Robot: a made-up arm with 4 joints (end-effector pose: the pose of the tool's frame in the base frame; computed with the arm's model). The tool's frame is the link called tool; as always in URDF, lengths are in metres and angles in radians.
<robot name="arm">
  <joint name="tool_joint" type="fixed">
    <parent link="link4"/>
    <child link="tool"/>
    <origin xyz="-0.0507 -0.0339 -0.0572" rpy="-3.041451 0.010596 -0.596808"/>
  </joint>
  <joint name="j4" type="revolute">
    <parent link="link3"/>
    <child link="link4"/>
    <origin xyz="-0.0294 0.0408 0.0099" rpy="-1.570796 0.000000 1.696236"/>
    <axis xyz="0 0 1"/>
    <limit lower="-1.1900" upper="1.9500"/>
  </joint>
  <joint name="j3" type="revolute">
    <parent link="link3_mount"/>
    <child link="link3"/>
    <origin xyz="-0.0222 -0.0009 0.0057" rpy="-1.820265 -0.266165 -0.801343"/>
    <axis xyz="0 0 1"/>
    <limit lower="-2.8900" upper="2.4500"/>
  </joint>
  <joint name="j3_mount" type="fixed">
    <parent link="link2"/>
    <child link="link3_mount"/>
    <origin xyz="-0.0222 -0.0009 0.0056"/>
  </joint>
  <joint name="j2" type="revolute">
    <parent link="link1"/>
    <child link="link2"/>
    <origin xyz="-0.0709 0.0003 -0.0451" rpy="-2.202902 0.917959 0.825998"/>
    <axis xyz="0 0 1"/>
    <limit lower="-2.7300" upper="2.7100"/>
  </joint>
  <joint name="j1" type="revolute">
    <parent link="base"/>
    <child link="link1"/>
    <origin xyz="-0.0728 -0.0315 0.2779" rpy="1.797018 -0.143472 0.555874"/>
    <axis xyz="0 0 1"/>
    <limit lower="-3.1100" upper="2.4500"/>
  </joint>
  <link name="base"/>
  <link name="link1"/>
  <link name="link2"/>
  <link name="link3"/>
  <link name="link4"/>
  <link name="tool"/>
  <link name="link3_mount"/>
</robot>
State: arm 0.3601 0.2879 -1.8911 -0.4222
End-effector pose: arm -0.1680 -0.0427 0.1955 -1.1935 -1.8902 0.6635
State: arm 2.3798 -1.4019 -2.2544 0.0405
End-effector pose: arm -0.0852 0.0926 0.2661 -1.2523 1.2939 1.5178
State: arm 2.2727 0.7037 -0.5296 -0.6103
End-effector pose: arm -0.0425 0.0597 0.2005 -0.7251 -1.7612 -0.4763
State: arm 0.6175 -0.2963 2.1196 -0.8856
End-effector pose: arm -0.1041 -0.0395 0.2020 1.6950 1.1217 1.5812
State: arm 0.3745 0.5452 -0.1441 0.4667
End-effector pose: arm -0.1493 0.0047 0.2540 -0.2802 -0.5327 0.0825
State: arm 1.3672 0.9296 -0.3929 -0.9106
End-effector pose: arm -0.1452 -0.0057 0.1813 -1.1161 -0.8091 0.5740
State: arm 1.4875 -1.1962 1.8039 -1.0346
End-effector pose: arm -0.0407 0.0395 0.2172 -0.9520 0.3689 -2.7391
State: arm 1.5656 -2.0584 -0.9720 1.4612
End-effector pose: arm -0.0767 -0.0244 0.1923 -2.9766 -0.4479 0.2768
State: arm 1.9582 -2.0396 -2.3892 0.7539
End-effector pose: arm -0.1328 0.0487 0.1950 -1.8672 0.3214 1.4122
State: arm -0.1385 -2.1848 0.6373 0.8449
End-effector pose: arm -0.1016 -0.0197 0.2994 2.0751 1.2512 0.0373
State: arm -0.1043 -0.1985 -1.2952 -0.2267
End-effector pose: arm -0.2022 -0.0347 0.2607 -0.2892 -1.0991 0.6867
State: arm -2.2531 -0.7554 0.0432 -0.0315
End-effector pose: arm -0.0530 0.0278 0.3500 -0.1725 2.0117 -0.0616
